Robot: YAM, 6 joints.
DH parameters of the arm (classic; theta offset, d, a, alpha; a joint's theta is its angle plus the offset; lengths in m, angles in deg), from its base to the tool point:
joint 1: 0 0.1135 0.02 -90
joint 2: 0 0 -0.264 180
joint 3: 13.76 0 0.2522 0
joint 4: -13.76 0 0.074 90
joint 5: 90 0 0 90
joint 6: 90 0.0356 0 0
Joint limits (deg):
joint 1: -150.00..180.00
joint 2: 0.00..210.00
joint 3: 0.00..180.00
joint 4: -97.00..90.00
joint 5: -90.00..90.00
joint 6: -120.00..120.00
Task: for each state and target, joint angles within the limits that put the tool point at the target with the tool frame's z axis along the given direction. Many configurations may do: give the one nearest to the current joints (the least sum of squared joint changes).
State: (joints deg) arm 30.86 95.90 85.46 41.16 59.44 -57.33
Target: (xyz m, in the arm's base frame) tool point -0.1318 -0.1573 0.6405 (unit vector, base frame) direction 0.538 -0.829 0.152
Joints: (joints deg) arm 40.25 53.65 133.15 49.94 78.65 -57.33
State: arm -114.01 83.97 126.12 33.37 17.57 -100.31
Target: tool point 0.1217 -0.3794 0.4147 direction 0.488 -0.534 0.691
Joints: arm -73.85 102.00 80.13 68.68 -18.67 -100.31
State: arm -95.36 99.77 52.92 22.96 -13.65 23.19
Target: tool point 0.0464 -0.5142 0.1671 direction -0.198 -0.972 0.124
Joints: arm -83.64 134.59 84.76 57.31 17.73 23.19
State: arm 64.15 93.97 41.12 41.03 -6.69 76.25
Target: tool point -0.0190 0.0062 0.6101 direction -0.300 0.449 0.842
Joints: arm 49.60 44.64 86.54 38.16 -31.29 76.25
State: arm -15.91 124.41 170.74 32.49 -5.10 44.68
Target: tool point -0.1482 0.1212 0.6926 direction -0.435 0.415 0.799
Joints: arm -38.73 80.10 179.79 27.17 -2.96 44.68
